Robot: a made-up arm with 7 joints. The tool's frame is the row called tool.
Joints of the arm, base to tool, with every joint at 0 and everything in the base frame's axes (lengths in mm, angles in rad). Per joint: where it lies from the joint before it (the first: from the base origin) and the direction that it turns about. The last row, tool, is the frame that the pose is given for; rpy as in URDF.
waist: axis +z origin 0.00 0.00 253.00
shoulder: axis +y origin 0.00 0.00 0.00
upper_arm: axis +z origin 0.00 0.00 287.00
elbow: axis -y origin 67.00 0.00 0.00
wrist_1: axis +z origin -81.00 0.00 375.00
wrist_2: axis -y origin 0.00 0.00 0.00
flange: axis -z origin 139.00 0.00 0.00
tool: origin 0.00 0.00 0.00 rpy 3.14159 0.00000 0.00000
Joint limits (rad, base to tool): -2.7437..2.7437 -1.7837..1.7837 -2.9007..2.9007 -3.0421..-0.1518 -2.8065..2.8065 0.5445..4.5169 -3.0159..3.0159
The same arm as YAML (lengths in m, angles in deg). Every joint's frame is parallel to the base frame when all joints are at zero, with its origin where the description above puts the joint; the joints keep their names.
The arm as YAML. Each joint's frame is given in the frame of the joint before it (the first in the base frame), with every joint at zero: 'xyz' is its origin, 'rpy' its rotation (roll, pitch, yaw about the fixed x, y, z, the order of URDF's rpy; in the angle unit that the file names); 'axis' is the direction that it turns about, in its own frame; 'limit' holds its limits. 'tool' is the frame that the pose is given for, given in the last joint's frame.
units:
  length: m
  angle: deg
joints:
  - name: waist
    type: revolute
    origin:
      xyz: [0.0, 0.0, 0.253]
      rpy: [0.0, 0.0, 0.0]
    axis: [0.0, 0.0, 1.0]
    limit:
      lower: -157.2
      upper: 157.2
  - name: shoulder
    type: revolute
    origin:
      xyz: [0.0, 0.0, 0.0]
      rpy: [0.0, 0.0, 0.0]
    axis: [0.0, 1.0, 0.0]
    limit:
      lower: -102.2
      upper: 102.2
  - name: upper_arm
    type: revolute
    origin:
      xyz: [0.0, 0.0, 0.287]
      rpy: [0.0, 0.0, 0.0]
    axis: [0.0, 0.0, 1.0]
    limit:
      lower: -166.2
      upper: 166.2
  - name: elbow
    type: revolute
    origin:
      xyz: [0.067, 0.0, 0.0]
      rpy: [0.0, 0.0, 0.0]
    axis: [0.0, -1.0, 0.0]
    limit:
      lower: -174.3
      upper: -8.7
  - name: wrist_1
    type: revolute
    origin:
      xyz: [-0.081, 0.0, 0.375]
      rpy: [0.0, 0.0, 0.0]
    axis: [0.0, 0.0, 1.0]
    limit:
      lower: -160.8
      upper: 160.8
  - name: wrist_2
    type: revolute
    origin:
      xyz: [0.0, 0.0, 0.0]
      rpy: [0.0, 0.0, 0.0]
    axis: [0.0, -1.0, 0.0]
    limit:
      lower: 31.2
      upper: 258.8
  - name: flange
    type: revolute
    origin:
      xyz: [0.139, 0.0, 0.0]
      rpy: [0.0, 0.0, 0.0]
    axis: [0.0, 0.0, -1.0]
    limit:
      lower: -172.8
      upper: 172.8
tool:
  origin:
    xyz: [0.0, 0.0, 0.0]
    rpy: [180.0, 0.0, 0.0]

